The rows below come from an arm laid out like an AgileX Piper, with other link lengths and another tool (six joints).
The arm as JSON. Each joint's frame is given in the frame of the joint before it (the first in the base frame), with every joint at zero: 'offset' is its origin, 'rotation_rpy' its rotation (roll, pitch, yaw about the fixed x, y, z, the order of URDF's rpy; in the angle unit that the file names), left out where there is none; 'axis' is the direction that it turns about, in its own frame. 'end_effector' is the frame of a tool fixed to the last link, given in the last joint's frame.
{
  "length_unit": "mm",
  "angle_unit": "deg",
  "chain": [
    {
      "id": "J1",
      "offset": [
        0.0,
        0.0,
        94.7
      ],
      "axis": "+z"
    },
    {
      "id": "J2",
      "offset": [
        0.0,
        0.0,
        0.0
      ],
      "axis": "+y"
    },
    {
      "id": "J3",
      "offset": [
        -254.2,
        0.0,
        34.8
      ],
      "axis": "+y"
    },
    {
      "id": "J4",
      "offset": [
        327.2,
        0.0,
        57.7
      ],
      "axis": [
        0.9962,
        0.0,
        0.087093
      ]
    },
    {
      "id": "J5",
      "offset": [
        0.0,
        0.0,
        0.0
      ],
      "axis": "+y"
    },
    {
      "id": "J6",
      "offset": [
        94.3,
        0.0,
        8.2
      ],
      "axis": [
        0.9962,
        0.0,
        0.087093
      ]
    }
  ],
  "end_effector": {
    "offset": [
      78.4,
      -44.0,
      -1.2
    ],
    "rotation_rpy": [
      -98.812,
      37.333,
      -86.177
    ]
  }
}
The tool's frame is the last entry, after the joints.
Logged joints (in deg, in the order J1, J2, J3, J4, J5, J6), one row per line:
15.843 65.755 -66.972 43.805 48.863 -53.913
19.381 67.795 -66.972 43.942 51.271 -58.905
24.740 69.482 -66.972 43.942 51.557 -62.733
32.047 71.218 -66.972 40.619 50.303 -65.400
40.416 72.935 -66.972 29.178 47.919 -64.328
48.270 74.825 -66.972 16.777 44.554 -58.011
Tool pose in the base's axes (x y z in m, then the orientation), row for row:
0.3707 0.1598 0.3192 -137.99 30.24 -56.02
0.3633 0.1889 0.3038 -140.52 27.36 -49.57
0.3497 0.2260 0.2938 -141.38 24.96 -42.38
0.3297 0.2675 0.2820 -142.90 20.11 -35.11
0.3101 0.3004 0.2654 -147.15 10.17 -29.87
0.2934 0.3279 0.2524 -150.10 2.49 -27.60
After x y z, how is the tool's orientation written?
As angles about the fixed x, y, z axes (roll, pitch, yaw), in degrees.
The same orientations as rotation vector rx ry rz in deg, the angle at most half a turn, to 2 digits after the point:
-107.97 72.64 7.54
-115.96 66.35 9.39
-122.22 58.62 10.77
-129.69 49.68 9.41
-139.83 41.26 1.46
-145.71 36.69 -6.40

